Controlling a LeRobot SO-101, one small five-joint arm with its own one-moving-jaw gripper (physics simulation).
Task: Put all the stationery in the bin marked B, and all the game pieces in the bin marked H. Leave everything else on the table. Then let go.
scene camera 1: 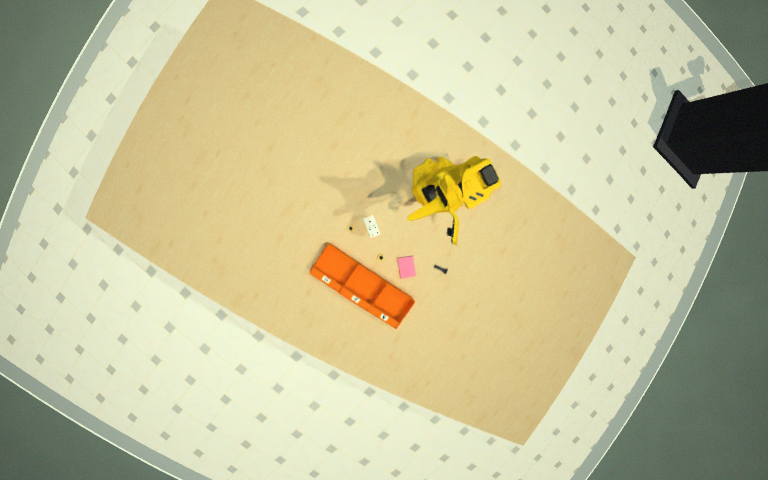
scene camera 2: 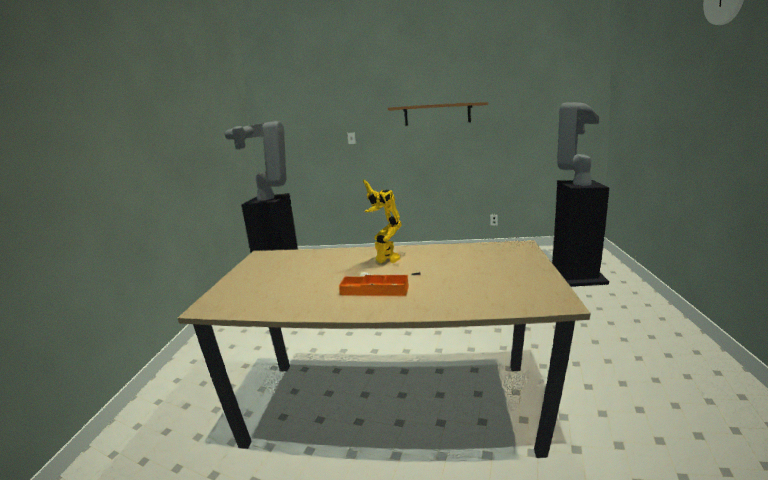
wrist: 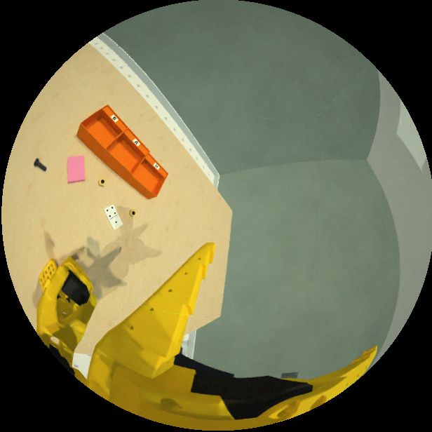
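Pixels of known places: hand at its tool point: point(scene camera 1: 410, 217) point(scene camera 2: 365, 210); arm's base at its link origin: point(scene camera 1: 428, 187) point(scene camera 2: 387, 261).
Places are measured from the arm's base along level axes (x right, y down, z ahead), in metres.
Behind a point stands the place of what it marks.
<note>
An orange three-compartment tray point(scene camera 1: 370, 307) {x -0.017, y -0.046, z 0.324 m} point(scene camera 2: 373, 289) {x 0.018, y -0.026, z 0.333 m} point(wrist: 112, 164) stands on the table. In the wrist view, bin B point(wrist: 100, 131) is at the upper-left end and bin H point(wrist: 146, 177) at the lower-right end; both appear empty. A pink square note pad point(scene camera 1: 406, 267) {x -0.052, y -0.010, z 0.199 m} point(wrist: 76, 169) lies outside the tray, towards its B end. A white domino with black dots point(scene camera 1: 371, 226) {x 0.075, y -0.007, z 0.155 m} point(wrist: 113, 216) lies flat between the tray and the arm. My gripper point(scene camera 1: 432, 230) point(scene camera 2: 365, 196) {x 0.059, y -0.269, z 0.107 m} point(wrist: 294, 296) is raised high above the table, open wide and empty.
A black bolt point(scene camera 1: 440, 268) {x -0.131, y -0.008, z 0.158 m} point(scene camera 2: 416, 273) {x -0.135, y -0.008, z 0.161 m} point(wrist: 40, 164) lies beyond the pink pad. One small brass nut point(scene camera 1: 380, 257) {x 0.017, y -0.009, z 0.209 m} point(wrist: 102, 182) lies between pad and domino; another point(scene camera 1: 350, 228) {x 0.117, y -0.009, z 0.185 m} point(wrist: 132, 213) lies beside the domino. Bin A point(scene camera 1: 363, 281) {x 0.023, y -0.007, z 0.282 m} point(wrist: 125, 152) is the middle compartment.
</note>
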